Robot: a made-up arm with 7 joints. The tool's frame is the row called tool. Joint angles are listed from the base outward.
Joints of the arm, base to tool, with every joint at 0 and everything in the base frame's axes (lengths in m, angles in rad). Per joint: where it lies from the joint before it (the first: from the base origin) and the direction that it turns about. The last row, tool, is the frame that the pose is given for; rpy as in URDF.
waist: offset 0 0 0.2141 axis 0 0 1
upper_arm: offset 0 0 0 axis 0 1 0
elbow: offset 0 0 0.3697 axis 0 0 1
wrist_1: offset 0.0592 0 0 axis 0 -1 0
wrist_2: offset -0.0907 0 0.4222 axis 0 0 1
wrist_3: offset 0 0 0 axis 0 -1 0
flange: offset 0.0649 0 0 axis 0 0 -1
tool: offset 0 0 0 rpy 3.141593 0 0
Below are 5 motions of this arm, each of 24 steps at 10 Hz.
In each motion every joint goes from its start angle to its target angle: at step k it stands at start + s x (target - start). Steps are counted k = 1, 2, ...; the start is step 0. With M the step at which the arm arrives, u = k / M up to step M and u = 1 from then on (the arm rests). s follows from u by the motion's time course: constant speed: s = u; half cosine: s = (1 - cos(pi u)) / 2; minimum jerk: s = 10 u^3 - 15 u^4 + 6 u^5.
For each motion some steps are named. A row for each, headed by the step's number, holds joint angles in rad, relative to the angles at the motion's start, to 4 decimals.
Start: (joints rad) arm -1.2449 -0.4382 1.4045 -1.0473 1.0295 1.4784 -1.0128
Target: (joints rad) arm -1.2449 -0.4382 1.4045 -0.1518 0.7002 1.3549 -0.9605
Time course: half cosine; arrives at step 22
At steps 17, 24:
17: 0.0000 0.0000 0.0000 0.7861 -0.2891 -0.1084 0.0459
24: 0.0000 0.0000 0.0000 0.8955 -0.3293 -0.1235 0.0523

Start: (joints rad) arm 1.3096 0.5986 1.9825 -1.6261 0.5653 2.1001 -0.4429
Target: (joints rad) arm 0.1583 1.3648 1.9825 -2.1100 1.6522 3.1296 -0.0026
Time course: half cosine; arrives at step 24
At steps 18, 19, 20, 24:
18: -0.9827 0.6540 0.0000 -0.4130 0.9277 0.8787 0.3758
19: -1.0323 0.6870 0.0000 -0.4339 0.9746 0.9231 0.3948
20: -1.0742 0.7149 0.0000 -0.4515 1.0141 0.9605 0.4108
24: -1.1513 0.7662 0.0000 -0.4839 1.0869 1.0295 0.4403

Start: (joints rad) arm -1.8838 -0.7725 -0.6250 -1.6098 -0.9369 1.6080 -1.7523
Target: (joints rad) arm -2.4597 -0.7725 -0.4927 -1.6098 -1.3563 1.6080 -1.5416
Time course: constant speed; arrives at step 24
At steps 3, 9, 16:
3: -0.0720 0.0000 0.0165 0.0000 -0.0524 0.0000 0.0263
9: -0.2160 0.0000 0.0496 0.0000 -0.1573 0.0000 0.0790
16: -0.3839 0.0000 0.0882 0.0000 -0.2796 0.0000 0.1405

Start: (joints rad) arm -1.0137 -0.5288 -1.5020 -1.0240 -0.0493 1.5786 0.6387
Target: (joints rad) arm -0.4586 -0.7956 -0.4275 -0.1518 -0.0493 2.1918 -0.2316
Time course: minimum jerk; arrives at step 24
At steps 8, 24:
8: 0.1165 -0.0560 0.2255 0.1831 0.0000 0.1287 -0.1827
24: 0.5551 -0.2668 1.0745 0.8722 0.0000 0.6132 -0.8703

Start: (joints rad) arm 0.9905 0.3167 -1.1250 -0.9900 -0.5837 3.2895 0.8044
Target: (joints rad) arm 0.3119 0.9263 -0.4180 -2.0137 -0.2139 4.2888 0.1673
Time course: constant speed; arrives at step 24
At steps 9, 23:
9: -0.2545 0.2286 0.2651 -0.3839 0.1387 0.3747 -0.2389
23: -0.6503 0.5842 0.6775 -0.9810 0.3544 0.9577 -0.6106

